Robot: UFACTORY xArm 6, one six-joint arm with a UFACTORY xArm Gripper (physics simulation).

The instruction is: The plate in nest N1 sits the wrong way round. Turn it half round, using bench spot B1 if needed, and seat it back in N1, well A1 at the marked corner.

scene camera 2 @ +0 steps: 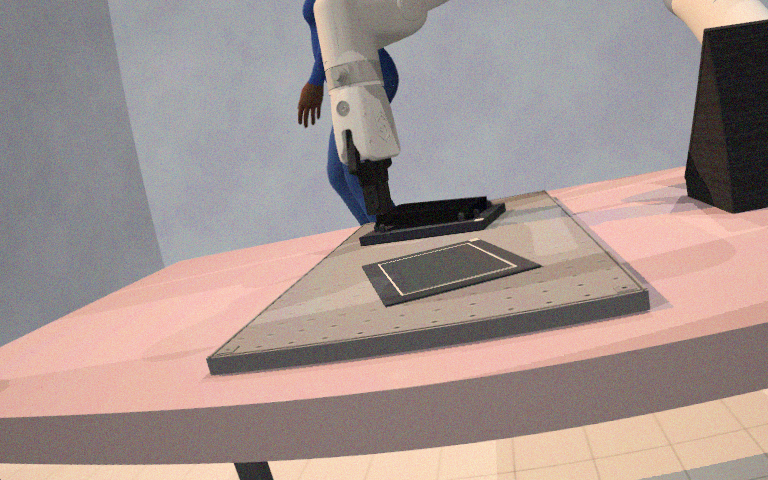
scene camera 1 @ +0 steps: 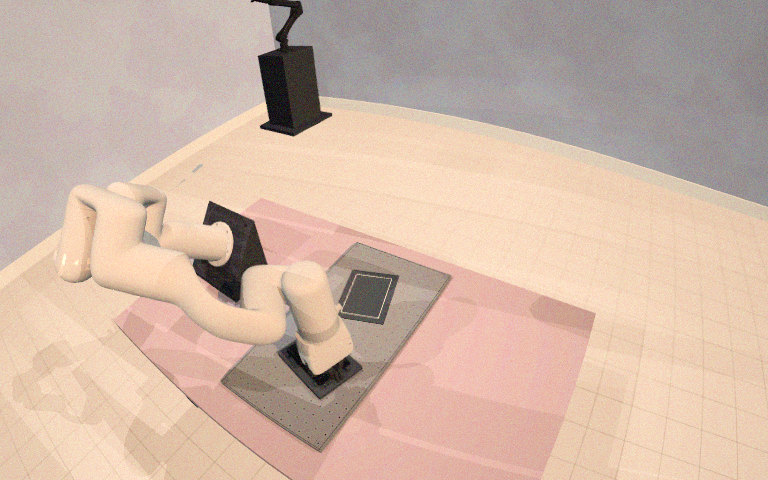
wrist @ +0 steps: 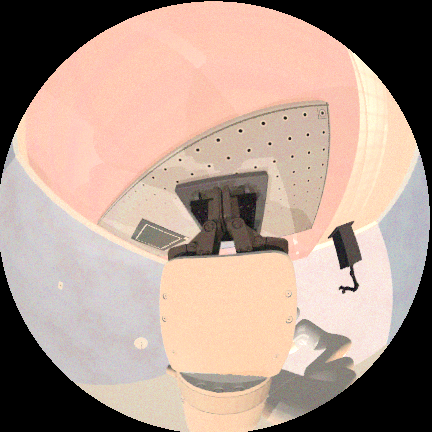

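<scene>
The black plate (scene camera 2: 441, 210) (wrist: 247, 206) lies in the dark nest N1 (scene camera 1: 321, 391) (scene camera 2: 430, 230) (wrist: 225, 180); in scene camera 1 the gripper mostly hides it. A pale corner mark (scene camera 2: 479, 219) shows on the nest. My gripper (scene camera 2: 383, 224) (wrist: 222, 194) is shut with its fingers together and empty. It points down at the nest end away from that mark, with its tips low by the plate's end; contact cannot be told. The well labels are not readable. Bench spot B1 (scene camera 1: 367, 295) (scene camera 2: 447, 266) (wrist: 159, 236) is a dark flat rectangle with a white outline, with no plate on it.
Nest and spot are on a grey perforated board (scene camera 1: 283, 407) (scene camera 2: 430, 333) (wrist: 300, 150) on the pink table (scene camera 1: 481, 367) (scene camera 2: 113, 362). The arm's black base mount (scene camera 1: 235, 249) (scene camera 2: 736, 118) stands beside the board. A blue-clad person (scene camera 2: 388, 73) stands behind the arm. A black pedestal (scene camera 1: 289, 87) (wrist: 346, 245) stands farther off.
</scene>
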